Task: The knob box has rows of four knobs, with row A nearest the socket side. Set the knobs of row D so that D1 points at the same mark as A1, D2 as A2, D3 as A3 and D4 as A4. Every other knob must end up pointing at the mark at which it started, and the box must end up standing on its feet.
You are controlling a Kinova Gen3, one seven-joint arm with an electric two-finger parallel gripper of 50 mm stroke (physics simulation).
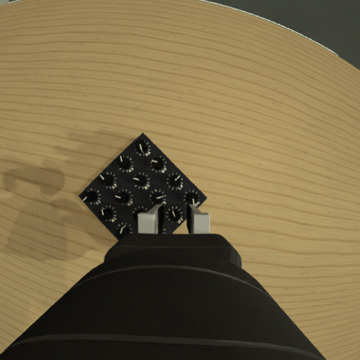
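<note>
The black knob box (132,171) lies with its knob face up, turned like a diamond; its feet are not visible. The small labels seem upside down, with row A along the upper-left edge. The apparent A1 knob (91,196) at the left corner has its white line toward the lower left. The apparent A4 knob (142,147) is at the top corner. The apparent D4 knob (193,199) at the right corner has its line pointing down. The apparent D3 knob (175,215) shows between the fingers. My gripper (174,214) is partly open and empty over the box's lower right; it hides the bottom corner.
The box rests on a round wooden table (270,150), whose edge curves across the top and upper right, with dark floor (330,25) beyond. Shadows of the arm fall on the wood left of the box.
</note>
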